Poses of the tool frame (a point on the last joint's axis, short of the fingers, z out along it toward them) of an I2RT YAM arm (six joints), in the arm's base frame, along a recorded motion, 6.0 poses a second.
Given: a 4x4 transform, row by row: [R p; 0 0 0 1], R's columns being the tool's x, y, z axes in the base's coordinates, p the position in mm. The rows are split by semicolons.
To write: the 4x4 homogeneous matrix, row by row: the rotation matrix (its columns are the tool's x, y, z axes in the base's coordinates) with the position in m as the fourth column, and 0 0 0 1 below. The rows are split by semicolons. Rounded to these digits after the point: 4 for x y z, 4 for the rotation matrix.
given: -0.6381 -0.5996 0.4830 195.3; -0.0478 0.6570 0.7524 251.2; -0.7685 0.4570 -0.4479 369.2; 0 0 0 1
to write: -0.6381 -0.5996 0.4830 0.1953; -0.0478 0.6570 0.7524 0.2512; -0.7685 0.4570 -0.4479 0.3692; 0 0 0 1
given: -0.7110 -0.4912 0.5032 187.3; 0.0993 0.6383 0.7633 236.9; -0.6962 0.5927 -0.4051 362.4; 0 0 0 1
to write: -0.7110 -0.4912 0.5032 0.1873; 0.0993 0.6383 0.7633 0.2369; -0.6962 0.5927 -0.4051 0.3624; 0 0 0 1
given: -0.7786 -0.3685 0.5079 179.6; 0.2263 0.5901 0.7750 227.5; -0.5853 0.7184 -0.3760 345.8; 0 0 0 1
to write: -0.7786 -0.3685 0.5079 0.1796; 0.2263 0.5901 0.7750 0.2275; -0.5853 0.7184 -0.3760 0.3458; 0 0 0 1
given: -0.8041 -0.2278 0.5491 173.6; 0.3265 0.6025 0.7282 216.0; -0.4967 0.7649 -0.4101 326.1; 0 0 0 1
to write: -0.8041 -0.2278 0.5491 0.1736; 0.3265 0.6025 0.7282 0.2160; -0.4967 0.7649 -0.4101 0.3261; 0 0 0 1
